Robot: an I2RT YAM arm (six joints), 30 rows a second.
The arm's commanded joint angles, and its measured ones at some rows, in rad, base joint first. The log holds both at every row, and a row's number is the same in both.
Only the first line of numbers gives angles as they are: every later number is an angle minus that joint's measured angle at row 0.
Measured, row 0: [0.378 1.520 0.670 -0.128 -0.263 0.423]
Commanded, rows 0 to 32: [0.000 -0.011 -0.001 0.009 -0.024 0.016]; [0.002 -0.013 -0.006 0.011 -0.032 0.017]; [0.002 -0.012 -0.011 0.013 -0.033 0.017]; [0.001 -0.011 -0.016 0.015 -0.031 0.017]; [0.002 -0.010 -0.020 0.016 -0.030 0.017]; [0.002 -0.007 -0.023 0.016 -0.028 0.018]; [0.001 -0.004 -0.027 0.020 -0.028 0.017]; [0.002 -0.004 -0.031 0.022 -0.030 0.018]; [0.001 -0.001 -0.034 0.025 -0.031 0.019]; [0.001 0.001 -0.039 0.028 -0.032 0.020]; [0.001 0.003 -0.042 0.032 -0.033 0.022]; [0.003 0.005 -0.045 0.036 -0.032 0.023]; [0.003 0.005 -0.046 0.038 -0.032 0.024]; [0.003 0.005 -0.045 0.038 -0.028 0.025]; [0.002 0.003 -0.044 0.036 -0.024 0.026]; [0.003 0.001 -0.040 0.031 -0.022 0.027]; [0.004 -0.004 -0.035 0.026 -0.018 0.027]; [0.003 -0.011 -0.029 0.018 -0.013 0.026]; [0.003 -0.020 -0.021 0.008 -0.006 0.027]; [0.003 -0.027 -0.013 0.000 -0.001 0.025]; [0.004 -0.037 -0.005 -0.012 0.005 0.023]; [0.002 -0.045 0.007 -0.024 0.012 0.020]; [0.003 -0.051 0.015 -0.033 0.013 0.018]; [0.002 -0.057 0.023 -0.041 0.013 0.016]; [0.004 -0.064 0.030 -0.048 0.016 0.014]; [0.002 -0.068 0.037 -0.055 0.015 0.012]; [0.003 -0.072 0.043 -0.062 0.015 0.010]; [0.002 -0.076 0.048 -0.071 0.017 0.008]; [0.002 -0.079 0.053 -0.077 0.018 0.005]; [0.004 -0.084 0.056 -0.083 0.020 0.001]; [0.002 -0.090 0.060 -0.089 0.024 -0.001]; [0.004 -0.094 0.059 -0.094 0.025 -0.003]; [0.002 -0.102 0.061 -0.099 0.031 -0.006]
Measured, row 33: [0.002 -0.087 0.052 -0.075 0.007 0.009]
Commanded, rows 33 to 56: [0.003 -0.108 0.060 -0.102 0.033 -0.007]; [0.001 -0.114 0.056 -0.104 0.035 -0.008]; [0.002 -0.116 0.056 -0.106 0.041 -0.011]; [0.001 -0.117 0.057 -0.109 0.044 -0.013]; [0.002 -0.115 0.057 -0.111 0.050 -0.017]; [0.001 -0.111 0.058 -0.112 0.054 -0.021]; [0.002 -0.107 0.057 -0.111 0.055 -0.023]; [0.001 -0.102 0.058 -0.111 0.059 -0.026]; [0.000 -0.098 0.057 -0.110 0.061 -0.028]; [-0.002 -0.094 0.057 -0.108 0.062 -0.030]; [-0.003 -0.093 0.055 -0.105 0.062 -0.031]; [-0.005 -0.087 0.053 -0.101 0.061 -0.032]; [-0.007 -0.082 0.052 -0.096 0.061 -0.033]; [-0.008 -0.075 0.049 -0.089 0.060 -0.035]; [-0.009 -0.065 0.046 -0.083 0.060 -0.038]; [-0.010 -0.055 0.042 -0.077 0.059 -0.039]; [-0.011 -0.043 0.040 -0.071 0.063 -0.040]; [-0.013 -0.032 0.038 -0.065 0.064 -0.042]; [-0.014 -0.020 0.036 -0.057 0.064 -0.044]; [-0.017 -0.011 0.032 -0.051 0.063 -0.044]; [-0.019 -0.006 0.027 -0.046 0.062 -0.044]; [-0.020 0.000 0.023 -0.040 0.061 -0.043]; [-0.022 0.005 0.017 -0.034 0.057 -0.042]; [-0.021 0.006 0.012 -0.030 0.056 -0.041]
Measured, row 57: [-0.020 -0.001 0.021 -0.072 0.054 -0.035]
